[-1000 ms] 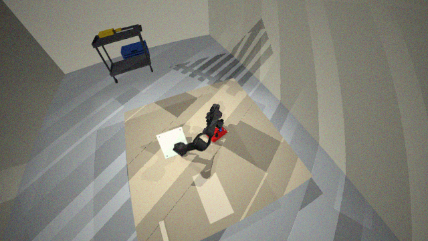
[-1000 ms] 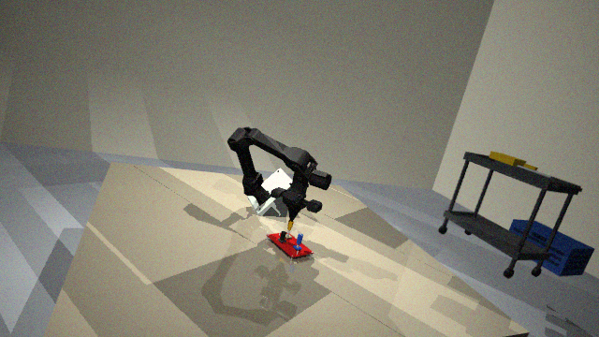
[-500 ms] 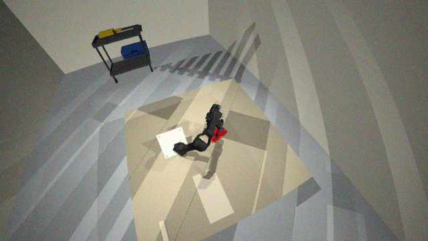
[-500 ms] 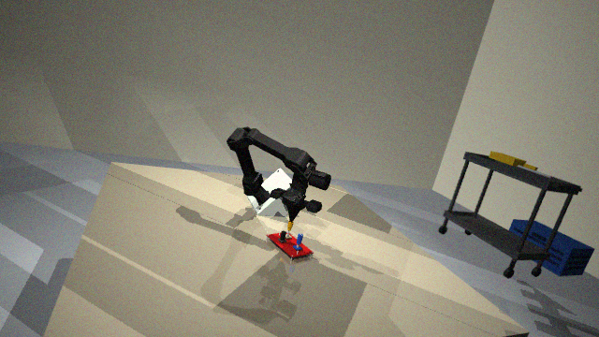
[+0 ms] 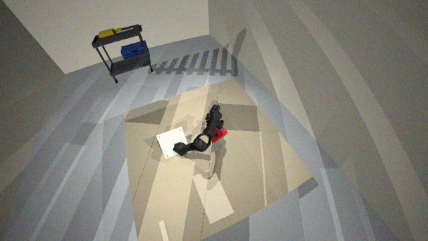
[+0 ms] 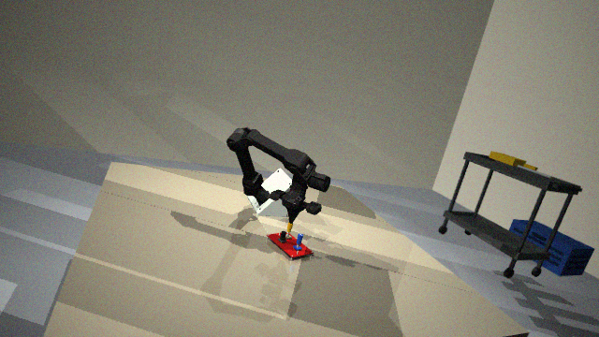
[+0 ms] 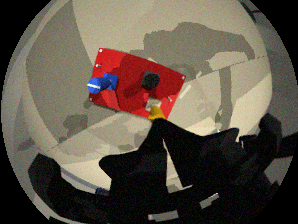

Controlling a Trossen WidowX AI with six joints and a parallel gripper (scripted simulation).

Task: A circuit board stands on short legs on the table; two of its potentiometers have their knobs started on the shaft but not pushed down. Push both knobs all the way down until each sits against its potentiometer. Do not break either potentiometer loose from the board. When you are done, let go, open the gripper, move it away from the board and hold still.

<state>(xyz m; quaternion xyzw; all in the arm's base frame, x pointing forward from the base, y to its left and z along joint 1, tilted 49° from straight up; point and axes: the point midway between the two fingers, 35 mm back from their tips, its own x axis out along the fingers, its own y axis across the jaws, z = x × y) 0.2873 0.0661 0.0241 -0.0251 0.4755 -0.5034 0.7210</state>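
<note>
Now: the blue knob 80 mm ahead of my gripper tip, 10 mm to the left of it and 20 mm below it. The rest, counted from my gripper tip: yellow knob 20 mm below.
</note>
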